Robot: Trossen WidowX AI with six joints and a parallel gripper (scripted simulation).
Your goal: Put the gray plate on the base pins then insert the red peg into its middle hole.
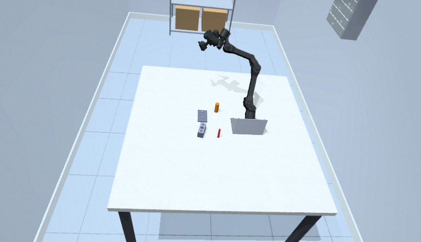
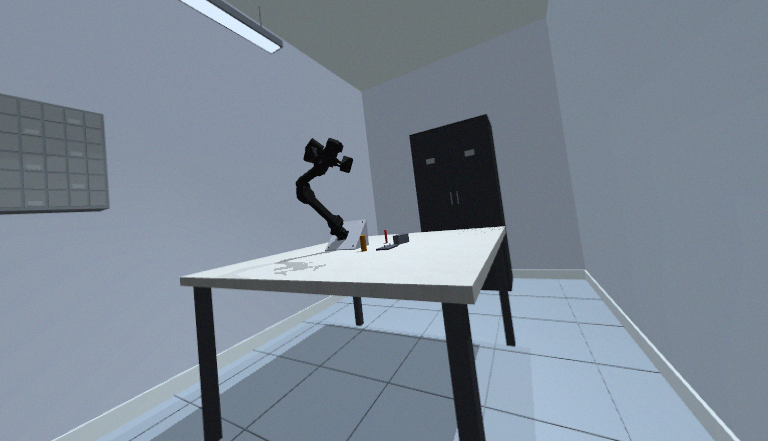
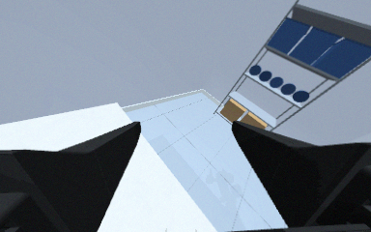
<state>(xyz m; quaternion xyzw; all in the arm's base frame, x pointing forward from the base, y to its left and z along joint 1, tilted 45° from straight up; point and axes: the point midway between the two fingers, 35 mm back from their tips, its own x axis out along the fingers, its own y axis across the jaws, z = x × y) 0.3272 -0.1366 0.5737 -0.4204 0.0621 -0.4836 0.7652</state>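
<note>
Right now my gripper tip is 43 cm to the right of the flat base and 39 cm above it. From my gripper tip the other things lie so: orange cylinder (38 cm to the left, 35 cm below, 11 cm behind); then red peg (63 cm to the left, 35 cm below, 9 cm behind).
</note>
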